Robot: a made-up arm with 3 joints. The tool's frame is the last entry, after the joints.
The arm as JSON. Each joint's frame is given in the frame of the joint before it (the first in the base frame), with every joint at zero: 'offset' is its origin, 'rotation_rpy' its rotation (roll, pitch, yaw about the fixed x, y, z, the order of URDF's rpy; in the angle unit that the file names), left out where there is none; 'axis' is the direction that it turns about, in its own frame. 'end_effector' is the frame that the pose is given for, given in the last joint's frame.
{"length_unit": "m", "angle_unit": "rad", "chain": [
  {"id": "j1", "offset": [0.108, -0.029, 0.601], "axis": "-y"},
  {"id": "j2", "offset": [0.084, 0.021, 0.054], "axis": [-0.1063, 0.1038, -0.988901]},
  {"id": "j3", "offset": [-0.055, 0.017, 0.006], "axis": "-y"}
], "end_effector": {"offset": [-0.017, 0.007, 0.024], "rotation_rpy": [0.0, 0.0, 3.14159]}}
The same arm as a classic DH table. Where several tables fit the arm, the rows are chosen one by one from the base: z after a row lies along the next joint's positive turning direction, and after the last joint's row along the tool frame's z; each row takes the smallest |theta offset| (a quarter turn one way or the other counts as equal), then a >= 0, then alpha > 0; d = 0 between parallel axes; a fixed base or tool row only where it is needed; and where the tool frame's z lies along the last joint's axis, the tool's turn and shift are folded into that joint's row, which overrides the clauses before.
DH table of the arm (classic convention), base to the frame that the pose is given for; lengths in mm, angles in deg. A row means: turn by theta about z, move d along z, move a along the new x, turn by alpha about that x. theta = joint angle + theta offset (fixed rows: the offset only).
base (fixed): a 108; alpha 90; d 601; theta0 0
j1: a 77.7; alpha 95.96; d 1.5; theta0 -6.14
j2: a -55.3; alpha -95.96; d -63.1; theta0 0
j3: a -17; alpha -90; d -24; theta0 6.14
tool (fixed): a 0; alpha 0; d 24; theta0 180

